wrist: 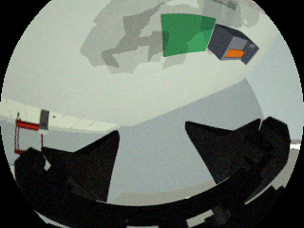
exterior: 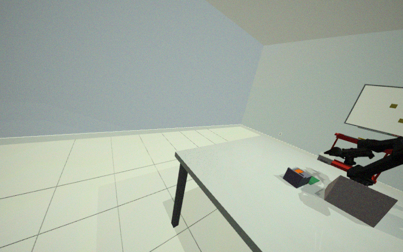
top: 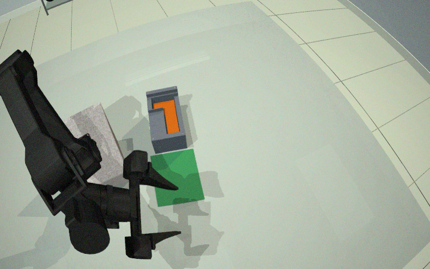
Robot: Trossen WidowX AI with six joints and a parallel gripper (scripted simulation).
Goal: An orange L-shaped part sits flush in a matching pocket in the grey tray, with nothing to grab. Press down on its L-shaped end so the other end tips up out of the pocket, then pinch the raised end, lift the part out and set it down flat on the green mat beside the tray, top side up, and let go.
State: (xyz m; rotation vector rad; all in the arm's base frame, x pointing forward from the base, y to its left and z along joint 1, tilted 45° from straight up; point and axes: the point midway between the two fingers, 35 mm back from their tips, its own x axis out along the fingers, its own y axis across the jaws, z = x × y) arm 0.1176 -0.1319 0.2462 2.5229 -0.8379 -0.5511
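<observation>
Right now my gripper tip is 30 cm to the right of the orange L-shaped part, 13 cm above it and 11 cm short of it.
</observation>
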